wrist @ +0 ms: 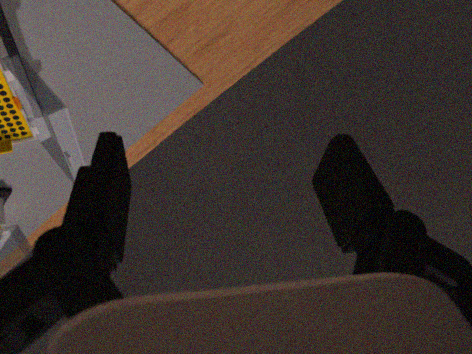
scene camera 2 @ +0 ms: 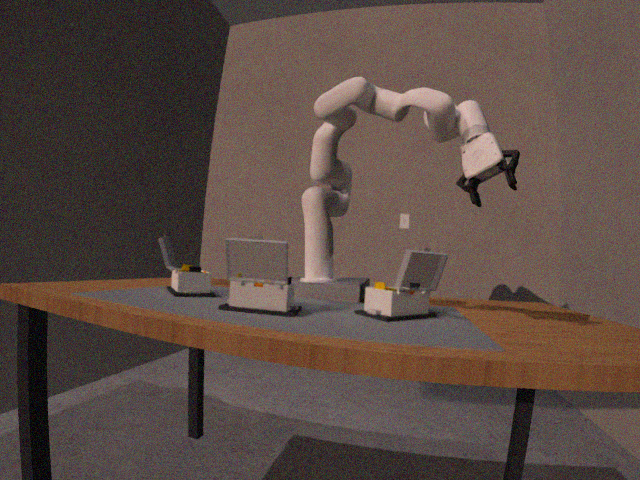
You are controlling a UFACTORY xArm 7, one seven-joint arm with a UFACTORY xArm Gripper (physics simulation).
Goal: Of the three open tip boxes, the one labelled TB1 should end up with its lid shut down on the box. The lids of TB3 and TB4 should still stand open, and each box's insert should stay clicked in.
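Seen in the pictures: gripper, fingertip midpoint: (wrist: pixel 229 158) (scene camera 2: pixel 494 196); arm's base at its link origin: (scene camera 2: pixel 319 281).
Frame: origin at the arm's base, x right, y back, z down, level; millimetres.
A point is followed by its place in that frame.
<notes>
Three white tip boxes with clear lids standing open are on the mat in the scene view: a left box (scene camera 2: pixel 190 282) @[x 255, y -356, z 9 mm], a middle box (scene camera 2: pixel 261 295) @[x 15, y -459, z 7 mm] and a right box (scene camera 2: pixel 397 302) @[x -252, y -384, z 7 mm]. No TB label is readable, so I cannot tell which is TB1. Yellow shows at the tops of the left and right boxes. In the wrist view a yellow insert (wrist: pixel 9 112) @[x -263, y -353, z -14 mm] shows at the left edge, with part of a clear lid (wrist: pixel 67 137) @[x -329, y -363, z -100 mm] beside it. My gripper (scene camera 2: pixel 495 198) @[x -464, y -322, z -237 mm] (wrist: pixel 229 158) @[x -464, y -322, z -237 mm] is open and empty, high above and to the right of the right box.
The boxes stand on a grey mat (scene camera 2: pixel 330 325) @[x -135, y -501, z 43 mm] (wrist: pixel 100 65) @[x -340, y -430, z 43 mm] on a wooden table (scene camera 2: pixel 547 330) @[x -566, y -392, z 46 mm] (wrist: pixel 210 35) @[x -471, y -520, z 46 mm]. The arm's base (scene camera 2: pixel 330 289) @[x -60, y -112, z 14 mm] is behind the middle and right boxes. In the wrist view the table edge runs diagonally, with dark floor beyond it under my fingers.
</notes>
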